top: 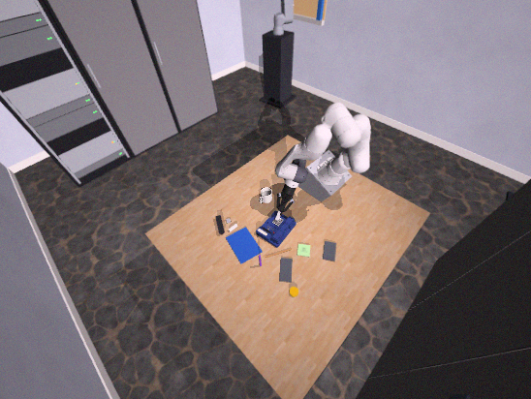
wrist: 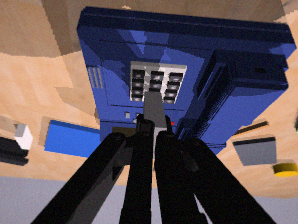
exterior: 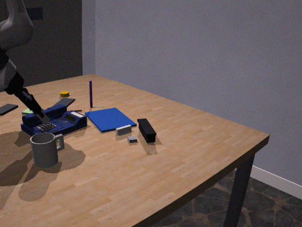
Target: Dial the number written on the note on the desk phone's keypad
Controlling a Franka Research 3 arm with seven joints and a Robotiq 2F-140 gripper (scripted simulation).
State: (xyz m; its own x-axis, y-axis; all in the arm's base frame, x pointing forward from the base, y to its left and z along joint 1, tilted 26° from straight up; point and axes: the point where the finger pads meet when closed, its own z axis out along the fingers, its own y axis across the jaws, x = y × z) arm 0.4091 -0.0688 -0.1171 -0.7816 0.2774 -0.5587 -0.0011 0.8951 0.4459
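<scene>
Right now the handset is 5 cm ahead of my hand, 8 cm to the left of it and 3 cm below it. Also, from my hand: blue folder (28 cm ahead, 8 cm to the right, 7 cm below); then grey mug (10 cm behind, 18 cm to the right, 4 cm below); then wooden pencil (19 cm ahead, 14 cm to the left, 7 cm below).
</scene>
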